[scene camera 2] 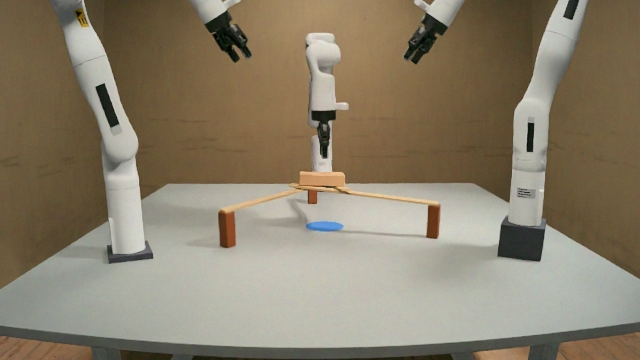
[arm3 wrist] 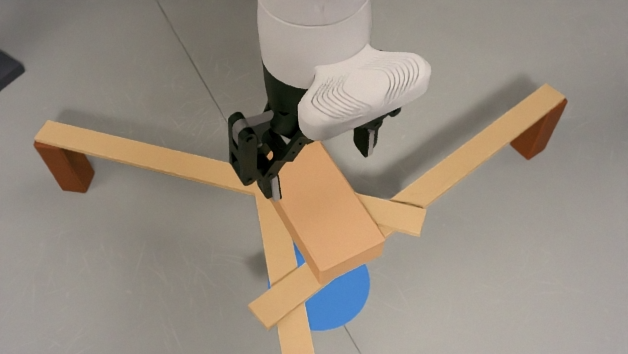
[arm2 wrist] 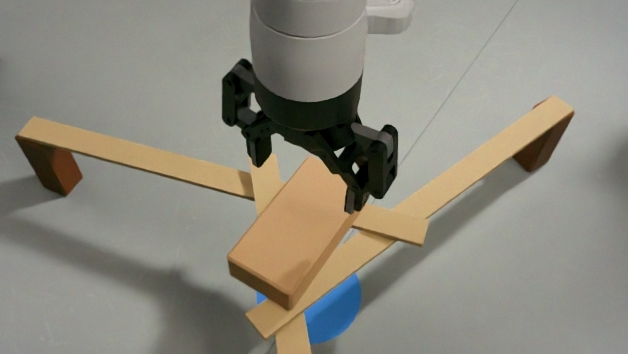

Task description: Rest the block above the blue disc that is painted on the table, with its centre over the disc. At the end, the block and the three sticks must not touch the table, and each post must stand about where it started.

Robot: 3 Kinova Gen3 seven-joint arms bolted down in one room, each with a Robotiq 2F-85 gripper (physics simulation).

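Note:
The tan block (arm2 wrist: 295, 230) (arm3 wrist: 330, 215) (scene camera 2: 322, 179) lies flat on the crossing of three sticks, above the table. Sticks show left (arm2 wrist: 140, 155) (arm3 wrist: 140, 155), right (arm2 wrist: 480, 160) (arm3 wrist: 480, 145) and below (arm2 wrist: 295, 340) (arm3 wrist: 297, 340). Red-brown posts stand upright left (scene camera 2: 227, 229), right (scene camera 2: 433, 221) and back (scene camera 2: 312, 196). The blue disc (arm2 wrist: 340, 305) (arm3 wrist: 345, 300) (scene camera 2: 324, 226) is partly hidden in the wrist views. Arm1's gripper (arm2 wrist: 306, 183) (arm3 wrist: 320, 173) is open above the block. In the scene view, the back arm's gripper (scene camera 2: 324, 154) is clear above it. Arm2's and arm3's own fingers do not show in their wrist views.
In the scene view, one gripper (scene camera 2: 242, 58) hangs high at upper left and another (scene camera 2: 411, 59) high at upper right, both away from the sticks. Arm bases stand on a dark plate (scene camera 2: 130, 255) at left and a dark box (scene camera 2: 521, 242) at right.

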